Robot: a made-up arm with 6 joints.
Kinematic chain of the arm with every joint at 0, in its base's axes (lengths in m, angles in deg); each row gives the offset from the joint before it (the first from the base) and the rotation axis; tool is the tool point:
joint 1: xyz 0 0 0.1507 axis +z
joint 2: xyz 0 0 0 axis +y
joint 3: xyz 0 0 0.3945 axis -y
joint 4: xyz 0 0 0 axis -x
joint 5: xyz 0.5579 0 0 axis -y
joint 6: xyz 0 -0.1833 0 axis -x
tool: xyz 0 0 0
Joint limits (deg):
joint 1: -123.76..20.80
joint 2: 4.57..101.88
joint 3: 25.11..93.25
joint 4: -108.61..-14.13
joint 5: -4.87..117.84
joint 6: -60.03..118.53
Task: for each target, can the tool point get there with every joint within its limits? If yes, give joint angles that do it. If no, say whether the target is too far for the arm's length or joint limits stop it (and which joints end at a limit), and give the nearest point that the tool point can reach.
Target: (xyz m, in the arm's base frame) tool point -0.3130 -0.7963 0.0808
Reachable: yes | joints -99.99 60.35 39.19 -21.87 21.70 58.08
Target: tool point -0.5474 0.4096 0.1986
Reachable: no: joint limits stop it (at a limit: joint 1, joint 2, joint 3) | nearest point -0.4617 -0.3887 0.6707 | short by 0.931 m
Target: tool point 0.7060 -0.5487 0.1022
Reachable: yes | joints -39.22 63.26 58.68 -96.68 19.13 42.14
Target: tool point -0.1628 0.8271 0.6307
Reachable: no: joint limits stop it (at a limit: joint 1, joint 2, joint 4) | nearest point 0.4376 0.2288 0.9056 | short by 0.891 m
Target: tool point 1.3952 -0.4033 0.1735
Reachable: no: too far | nearest point 0.9353 -0.2704 0.1660 | short by 0.479 m
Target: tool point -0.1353 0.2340 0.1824
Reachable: no: joint limits stop it (at a limit: joint 1, joint 2, joint 3, joint 4) | nearest point 0.5540 0.2730 0.5770 | short by 0.795 m
